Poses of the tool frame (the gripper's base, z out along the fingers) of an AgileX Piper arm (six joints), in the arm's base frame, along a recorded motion.
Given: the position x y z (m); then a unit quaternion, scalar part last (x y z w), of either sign.
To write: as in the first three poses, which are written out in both.
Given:
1: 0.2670 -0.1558 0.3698 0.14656 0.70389 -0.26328 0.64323
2: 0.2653 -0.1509 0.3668 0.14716 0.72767 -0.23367 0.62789
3: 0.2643 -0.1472 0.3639 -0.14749 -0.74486 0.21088 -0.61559
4: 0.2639 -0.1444 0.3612 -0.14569 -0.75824 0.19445 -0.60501
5: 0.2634 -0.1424 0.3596 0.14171 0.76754 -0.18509 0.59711
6: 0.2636 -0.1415 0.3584 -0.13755 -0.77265 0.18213 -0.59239
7: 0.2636 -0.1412 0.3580 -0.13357 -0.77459 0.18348 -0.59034
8: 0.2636 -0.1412 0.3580 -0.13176 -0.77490 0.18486 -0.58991
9: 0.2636 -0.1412 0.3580 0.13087 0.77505 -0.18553 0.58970
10: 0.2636 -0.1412 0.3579 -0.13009 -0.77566 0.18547 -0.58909
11: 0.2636 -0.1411 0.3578 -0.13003 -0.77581 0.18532 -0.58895
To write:
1:
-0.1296 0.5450 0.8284 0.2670
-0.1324 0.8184 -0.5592 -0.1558
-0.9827 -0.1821 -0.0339 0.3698
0 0 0 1

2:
-0.1682 0.5076 0.8450 0.2653
-0.0793 0.8475 -0.5249 -0.1509
-0.9826 -0.1553 -0.1023 0.3668
0 0 0 1

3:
-0.1986 0.4794 0.8549 0.2643
-0.0399 0.8676 -0.4957 -0.1472
-0.9793 -0.1326 -0.1531 0.3639
0 0 0 1

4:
-0.2255 0.4562 0.8608 0.2639
-0.0144 0.8819 -0.4712 -0.1444
-0.9741 -0.1186 -0.1923 0.3612
0 0 0 1

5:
-0.2468 0.4386 0.8642 0.2634
-0.0035 0.8913 -0.4534 -0.1424
-0.9691 -0.1149 -0.2184 0.3596
0 0 0 1

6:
-0.2603 0.4283 0.8653 0.2636
-0.0032 0.8958 -0.4444 -0.1415
-0.9655 -0.1185 -0.2318 0.3584
0 0 0 1

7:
-0.2673 0.4236 0.8655 0.2636
-0.0097 0.8970 -0.4419 -0.1412
-0.9636 -0.1265 -0.2357 0.3580
0 0 0 1

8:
-0.2693 0.4223 0.8655 0.2636
-0.0139 0.8969 -0.4420 -0.1412
-0.9630 -0.1310 -0.2357 0.3580
0 0 0 1

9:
-0.2703 0.4217 0.8655 0.2636
-0.0160 0.8969 -0.4419 -0.1412
-0.9627 -0.1332 -0.2357 0.3580
0 0 0 1

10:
-0.2721 0.4203 0.8656 0.2636
-0.0167 0.8974 -0.4410 -0.1412
-0.9621 -0.1345 -0.2371 0.3579
0 0 0 1

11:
-0.2725 0.4200 0.8656 0.2636
-0.0165 0.8975 -0.4407 -0.1411
-0.9620 -0.1344 -0.2376 0.3578
0 0 0 1

